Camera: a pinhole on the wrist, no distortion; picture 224 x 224 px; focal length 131.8 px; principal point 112.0 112.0 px. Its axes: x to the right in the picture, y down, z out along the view. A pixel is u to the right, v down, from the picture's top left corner.
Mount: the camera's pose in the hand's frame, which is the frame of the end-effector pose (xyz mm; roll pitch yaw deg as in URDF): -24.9 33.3 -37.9 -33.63 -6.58 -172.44
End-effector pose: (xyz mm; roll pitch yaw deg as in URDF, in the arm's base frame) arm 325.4 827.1 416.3 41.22 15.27 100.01
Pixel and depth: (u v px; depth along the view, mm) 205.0 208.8 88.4
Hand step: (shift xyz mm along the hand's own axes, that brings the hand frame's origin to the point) -68.5 -76.4 6.6
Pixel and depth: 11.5 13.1 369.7
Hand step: 301.7 103.1 388.2
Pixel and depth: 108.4 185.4 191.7
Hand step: 17.3 -157.9 61.3
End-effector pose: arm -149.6 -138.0 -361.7 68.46 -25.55 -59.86
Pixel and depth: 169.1 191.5 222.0
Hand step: -76.2 -210.0 83.1
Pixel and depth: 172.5 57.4 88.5
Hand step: -51.8 11.1 60.1
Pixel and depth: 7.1 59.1 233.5
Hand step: 192.8 10.5 185.5
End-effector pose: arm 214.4 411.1 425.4 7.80 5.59 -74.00
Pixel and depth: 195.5 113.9 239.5
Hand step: -134.1 -117.9 175.7
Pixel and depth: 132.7 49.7 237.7
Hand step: -27.1 -5.4 224.8
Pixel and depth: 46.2 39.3 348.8
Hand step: 196.0 29.4 336.5
